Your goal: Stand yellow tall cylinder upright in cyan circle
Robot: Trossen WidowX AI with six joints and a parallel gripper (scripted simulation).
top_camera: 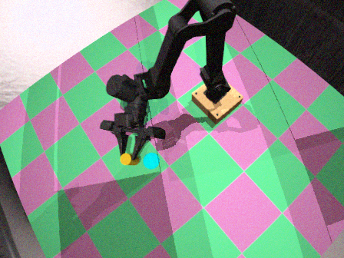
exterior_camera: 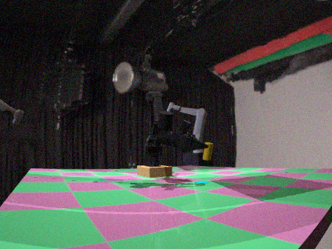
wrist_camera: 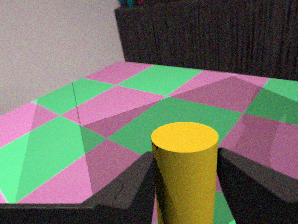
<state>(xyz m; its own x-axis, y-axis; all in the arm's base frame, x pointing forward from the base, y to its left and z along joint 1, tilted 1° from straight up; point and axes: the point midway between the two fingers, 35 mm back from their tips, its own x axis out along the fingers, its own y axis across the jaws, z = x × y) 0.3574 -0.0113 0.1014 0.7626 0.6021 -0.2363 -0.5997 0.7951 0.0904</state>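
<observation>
Now: gripper tip 15 cm above the cyan circle, 5 cm past it and 1 cm to the right of it. Round my gripper tip: yellow tall cylinder (2 cm below).
</observation>
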